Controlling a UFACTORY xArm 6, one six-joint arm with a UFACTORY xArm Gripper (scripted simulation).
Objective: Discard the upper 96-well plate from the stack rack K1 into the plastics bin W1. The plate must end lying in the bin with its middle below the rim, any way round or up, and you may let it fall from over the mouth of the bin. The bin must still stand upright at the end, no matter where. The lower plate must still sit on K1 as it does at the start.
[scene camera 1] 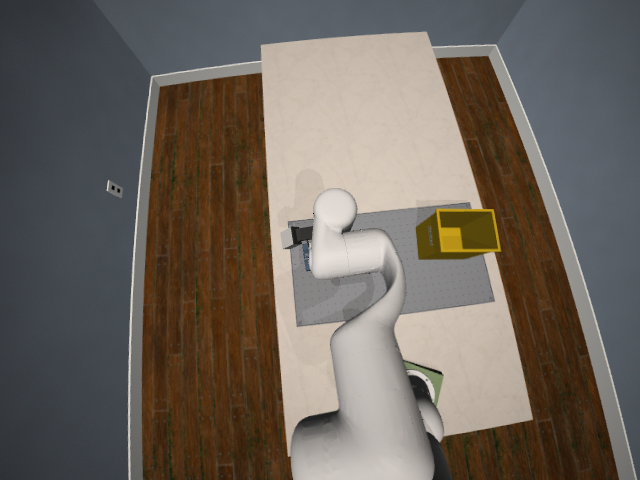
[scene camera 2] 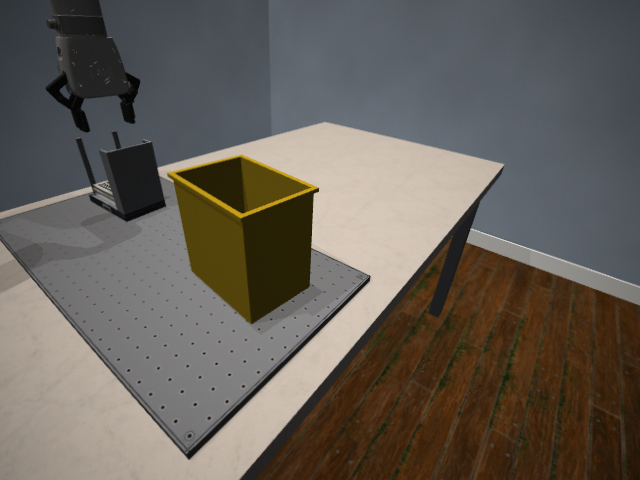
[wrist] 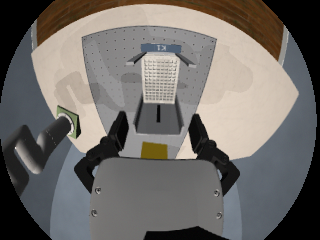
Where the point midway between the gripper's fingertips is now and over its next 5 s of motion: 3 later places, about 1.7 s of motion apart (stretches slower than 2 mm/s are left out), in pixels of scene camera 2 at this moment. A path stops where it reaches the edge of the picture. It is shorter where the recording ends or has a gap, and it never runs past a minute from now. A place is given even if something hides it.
The gripper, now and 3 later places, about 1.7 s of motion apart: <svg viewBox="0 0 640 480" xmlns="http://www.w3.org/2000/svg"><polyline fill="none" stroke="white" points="108,126 118,160 124,184 124,182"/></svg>
